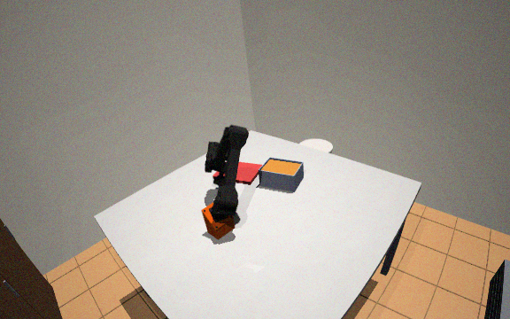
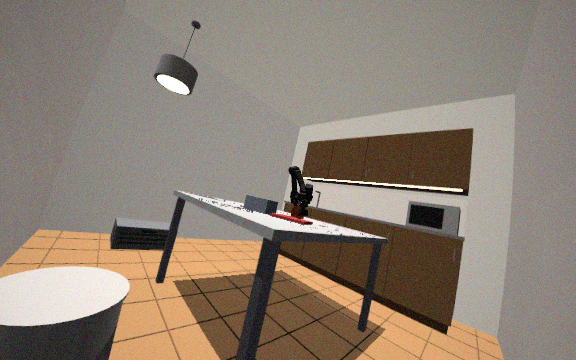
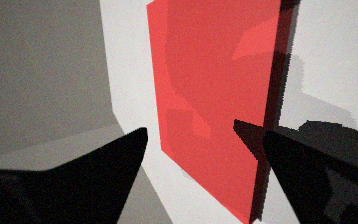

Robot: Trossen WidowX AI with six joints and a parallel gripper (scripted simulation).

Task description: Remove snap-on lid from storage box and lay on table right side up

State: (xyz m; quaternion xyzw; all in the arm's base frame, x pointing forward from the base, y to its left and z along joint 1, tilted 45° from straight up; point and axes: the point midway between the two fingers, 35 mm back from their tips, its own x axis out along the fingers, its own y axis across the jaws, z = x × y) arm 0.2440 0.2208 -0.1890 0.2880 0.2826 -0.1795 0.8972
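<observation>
Now: the red lid 7 cm ahead of my gripper tip, 3 cm to the left of it and 5 cm below it. Round my gripper tip: storage box 17 cm ahead, 21 cm to the right, 2 cm below.
</observation>
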